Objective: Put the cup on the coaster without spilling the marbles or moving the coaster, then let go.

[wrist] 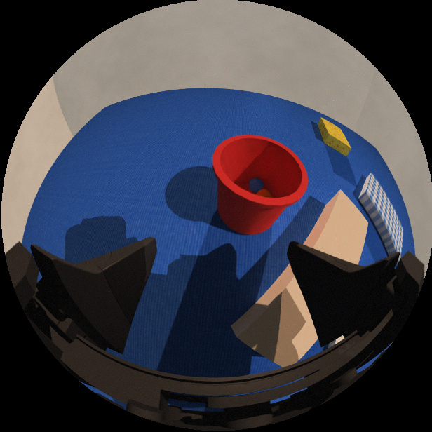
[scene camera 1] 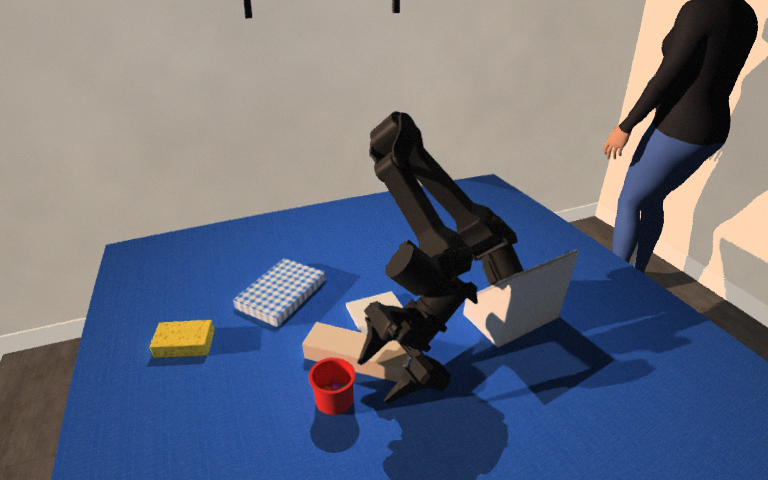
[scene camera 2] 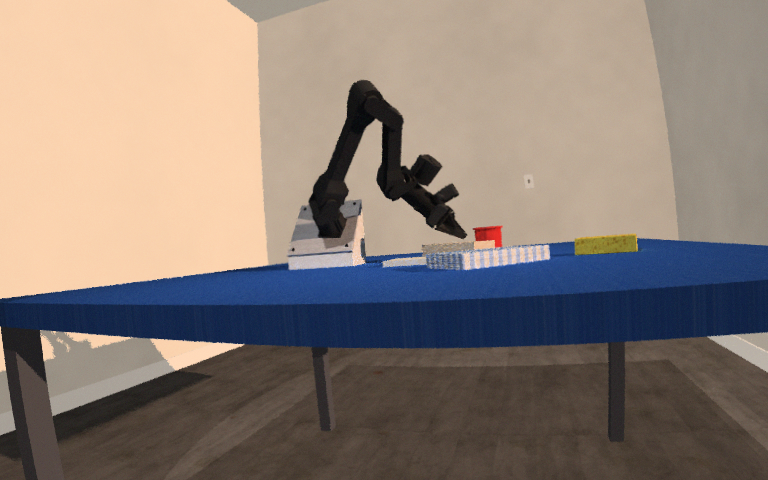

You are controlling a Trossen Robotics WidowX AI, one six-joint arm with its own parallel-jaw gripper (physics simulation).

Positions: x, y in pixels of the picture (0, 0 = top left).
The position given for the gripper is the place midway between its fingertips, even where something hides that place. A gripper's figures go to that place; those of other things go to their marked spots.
The gripper [scene camera 1: 371, 382] is 70 cm from the lens. A red cup [scene camera 1: 326, 372]: 73 cm from the lens.
